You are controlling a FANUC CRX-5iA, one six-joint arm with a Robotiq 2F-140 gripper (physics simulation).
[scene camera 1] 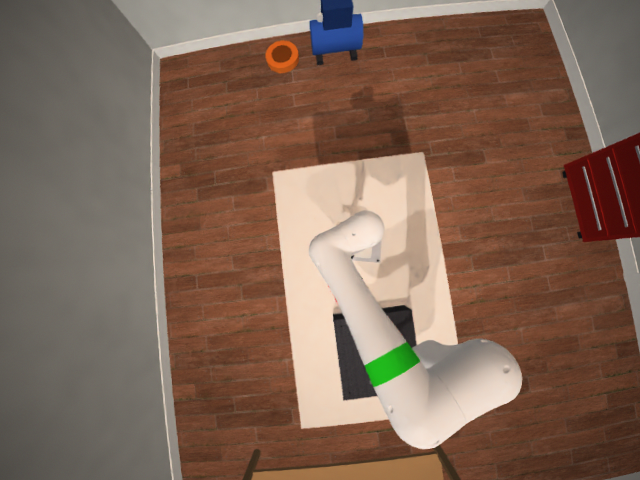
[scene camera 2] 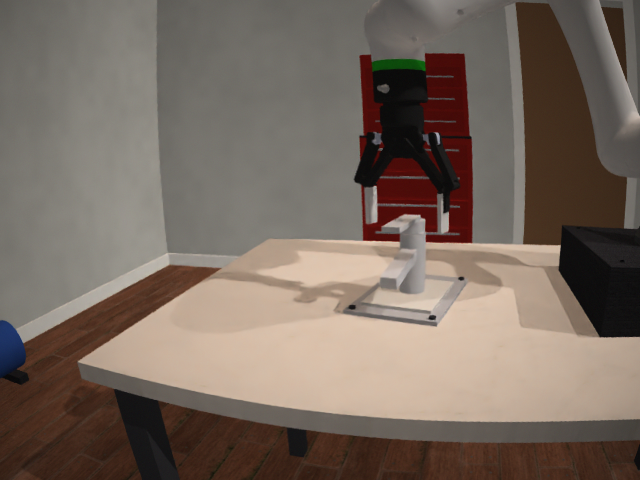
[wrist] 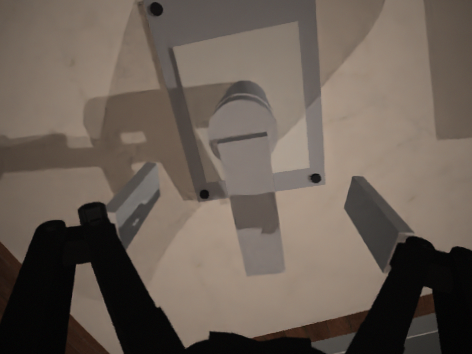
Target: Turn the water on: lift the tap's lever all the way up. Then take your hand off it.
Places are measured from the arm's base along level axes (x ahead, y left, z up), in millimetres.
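Where they show: gripper, fingertip midpoint: (scene camera 2: pixel 406 227) (wrist: pixel 253 186).
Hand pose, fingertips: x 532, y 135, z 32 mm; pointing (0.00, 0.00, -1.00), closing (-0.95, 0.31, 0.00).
Note:
Things, the pixels of their top centre, and the offset from my fingertips. "pt": a spot on its surface instead. Level surfaces: height alone.
- grey tap's lever at its top centre: (wrist: pixel 255 216) (scene camera 2: pixel 402 220) dx +2, dy +16, dz +15 mm
- upright column at a spot on its surface: (scene camera 2: pixel 413 263) pt dx -13, dy -1, dz -64 mm
- pale table at its surface level: dz -141 mm
The grey tap's lever (scene camera 2: pixel 399 224) (wrist: pixel 246 167) is a short flat bar on top of the upright column (scene camera 2: pixel 413 263). It looks roughly level and points the same way as the longer spout (scene camera 2: pixel 397 272) (wrist: pixel 262 252) below it. The tap's base plate (scene camera 1: pixel 377 252) (scene camera 2: pixel 392 312) (wrist: pixel 315 125) lies on the table. My gripper (scene camera 2: pixel 406 226) (wrist: pixel 253 186) is open and empty, pointing down, with its fingertips near lever height. In the wrist view the lever shows between the wide-set fingers, with a gap on each side. In scene camera 1 the arm hides the gripper and most of the tap.
The pale table (scene camera 1: pixel 310 361) (scene camera 2: pixel 258 372) carries a black box (scene camera 1: pixel 356 361) (scene camera 2: pixel 594 289) to one side of the tap. A red drawer cabinet (scene camera 1: pixel 604 196) (scene camera 2: pixel 408 191), a blue tank (scene camera 1: pixel 336 36) (scene camera 2: pixel 7 348) and an orange ring (scene camera 1: pixel 269 55) stand away from the table.

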